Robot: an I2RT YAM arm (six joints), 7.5 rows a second.
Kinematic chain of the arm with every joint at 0, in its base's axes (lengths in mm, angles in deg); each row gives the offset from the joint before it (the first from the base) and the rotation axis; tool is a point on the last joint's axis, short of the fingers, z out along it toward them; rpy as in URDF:
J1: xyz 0 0 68 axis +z
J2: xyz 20 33.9 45.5 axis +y
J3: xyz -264 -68.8 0 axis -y
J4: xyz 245 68.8 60 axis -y
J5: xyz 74 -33.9 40.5 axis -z
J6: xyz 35.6 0 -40.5 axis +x
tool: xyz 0 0 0 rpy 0 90 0
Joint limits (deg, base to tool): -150..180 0..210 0..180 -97..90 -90..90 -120..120
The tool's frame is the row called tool.
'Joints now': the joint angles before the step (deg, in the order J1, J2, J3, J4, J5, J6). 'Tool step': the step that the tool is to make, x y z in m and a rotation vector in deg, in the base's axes. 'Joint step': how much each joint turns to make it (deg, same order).
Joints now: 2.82 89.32 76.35 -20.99 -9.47 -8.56
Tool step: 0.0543 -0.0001 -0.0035 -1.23 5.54 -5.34
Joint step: 0.03 13.20 15.72 -7.82 4.88 2.45
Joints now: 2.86 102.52 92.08 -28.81 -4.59 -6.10
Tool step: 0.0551 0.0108 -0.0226 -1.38 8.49 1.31
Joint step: 1.01 15.88 19.26 -12.00 0.39 -0.85
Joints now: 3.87 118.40 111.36 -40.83 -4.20 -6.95
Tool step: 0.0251 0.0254 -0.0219 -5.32 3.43 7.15
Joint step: 2.80 8.92 10.24 -5.64 1.02 -6.55
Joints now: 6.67 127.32 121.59 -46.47 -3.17 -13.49
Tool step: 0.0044 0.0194 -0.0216 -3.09 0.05 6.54
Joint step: 2.11 1.80 -1.76 2.78 -0.26 -5.38
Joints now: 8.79 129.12 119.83 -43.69 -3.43 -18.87
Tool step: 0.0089 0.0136 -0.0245 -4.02 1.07 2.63
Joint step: 1.51 3.82 1.36 0.62 2.40 -3.14
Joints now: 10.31 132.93 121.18 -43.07 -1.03 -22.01
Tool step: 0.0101 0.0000 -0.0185 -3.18 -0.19 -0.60
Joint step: 0.00 3.16 1.36 1.42 2.94 -1.32
